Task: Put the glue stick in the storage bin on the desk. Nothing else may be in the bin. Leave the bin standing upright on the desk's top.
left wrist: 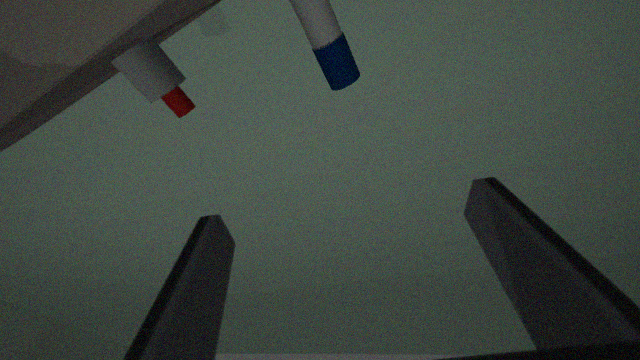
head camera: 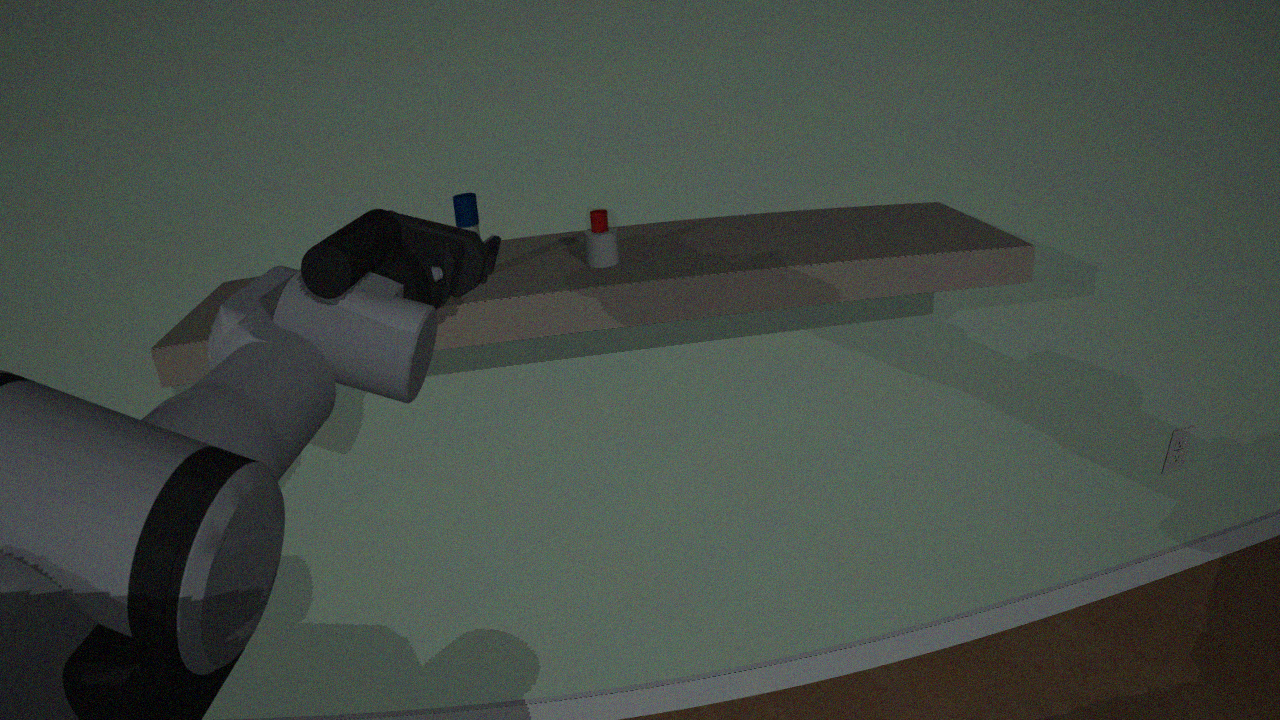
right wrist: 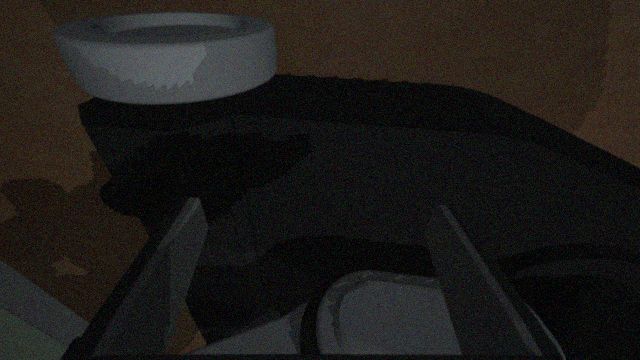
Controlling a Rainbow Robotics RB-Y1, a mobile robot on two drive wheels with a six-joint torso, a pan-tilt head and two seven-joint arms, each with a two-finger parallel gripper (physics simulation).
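Frame: origin at the robot's base, x left, y back, z up, level; centimetres.
Where they show: left gripper, fingertip midpoint: (left wrist: 344,213) (head camera: 442,232); right gripper, fingertip midpoint: (right wrist: 319,215).
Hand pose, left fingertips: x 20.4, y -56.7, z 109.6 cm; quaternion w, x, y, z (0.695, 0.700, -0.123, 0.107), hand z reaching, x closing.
Each offset is from my left fingertips to the centre of the thing. Level surfaces: height alone.
The glue stick {dz -4.4, dx +1.4, dy -15.4 cm} (head camera: 465,210) (left wrist: 337,62), white with a blue cap, stands upright on the desk (head camera: 805,237) (left wrist: 45,40); my gripper hides its lower part in the head view. The storage bin (head camera: 602,248) (left wrist: 150,70), a small pale cup, stands upright to the right of it in the head view. A red object {dz -6.3, dx -13.8, dy -17.4 cm} (head camera: 598,220) (left wrist: 179,102) sticks up out of the bin. My left gripper (head camera: 467,268) (left wrist: 344,213) is open and empty, near the desk's front edge, with the glue stick beyond its fingers. My right gripper (right wrist: 319,215) is open and empty, away from the desk.
The desk is a long slab against the green wall (head camera: 716,429). A wall outlet {dz -69.5, dx -137.7, dy -55.6 cm} (head camera: 1177,450) is at the lower right of the head view. The right wrist view shows brown floor {dz -109.5 cm} (right wrist: 400,40), a pale round part (right wrist: 170,60) and the dark robot base (right wrist: 375,165) below the fingers.
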